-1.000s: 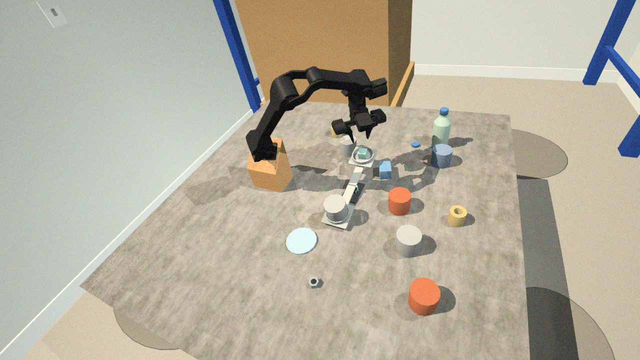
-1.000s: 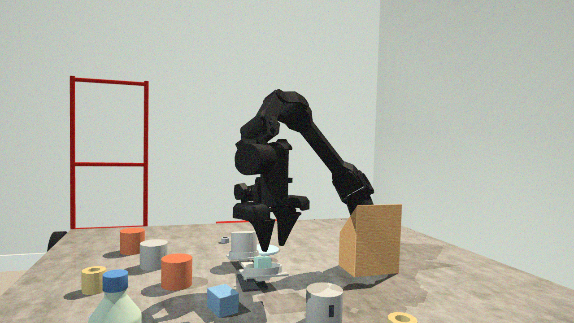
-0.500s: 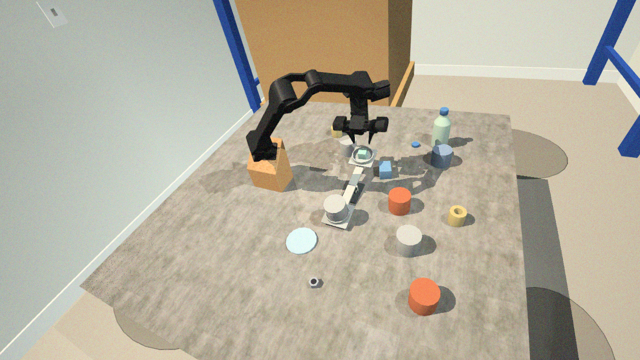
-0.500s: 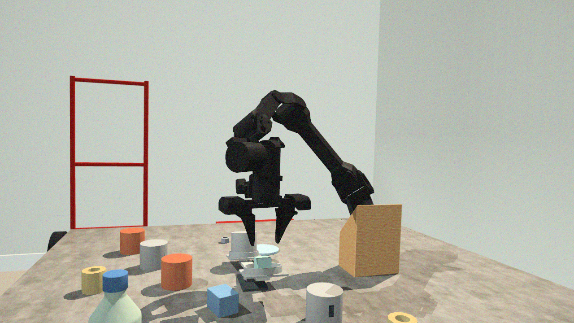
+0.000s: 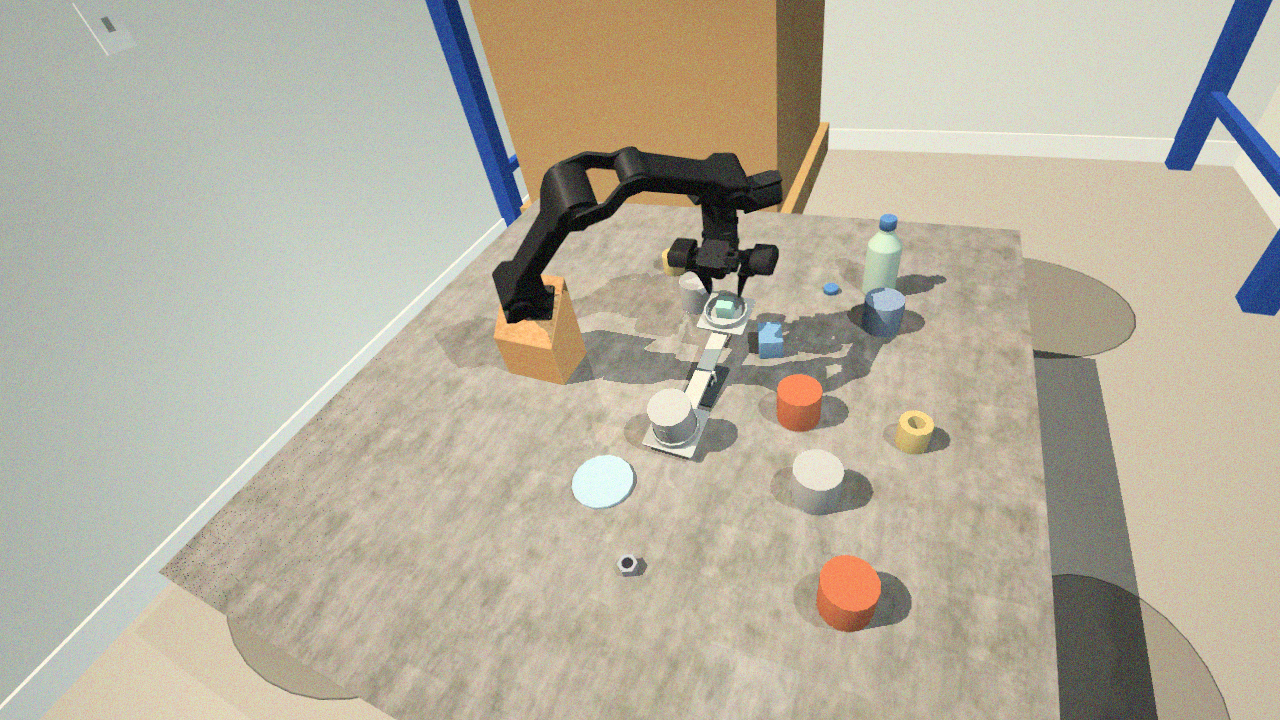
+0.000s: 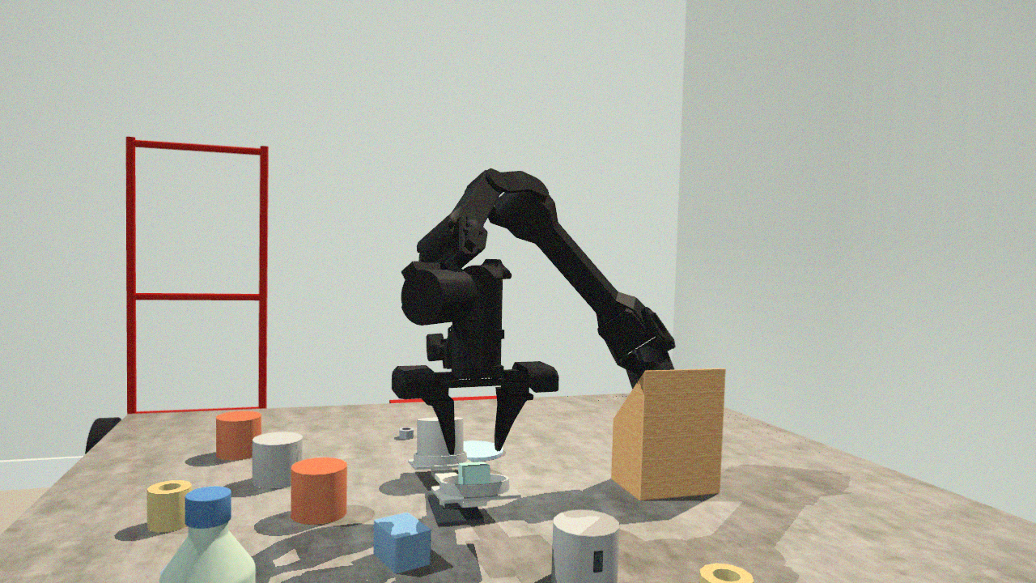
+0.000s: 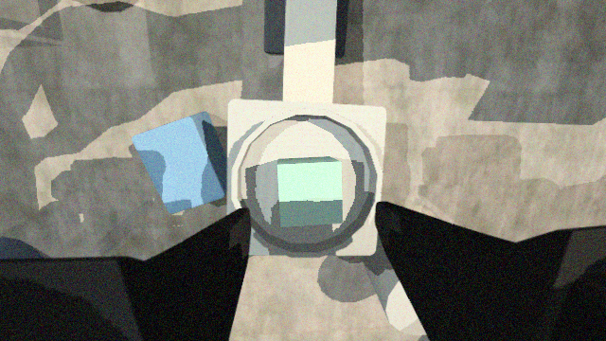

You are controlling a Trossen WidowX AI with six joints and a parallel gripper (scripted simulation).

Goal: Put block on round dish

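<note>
My gripper tip is 30 mm above the mint-green block. Round my gripper tip: blue cylinder (260 mm ahead, 90 mm to the left, 80 mm below); blue block (100 mm below, 80 mm ahead); pale blue round dish (370 mm to the right, 130 mm behind, 110 mm below).
</note>
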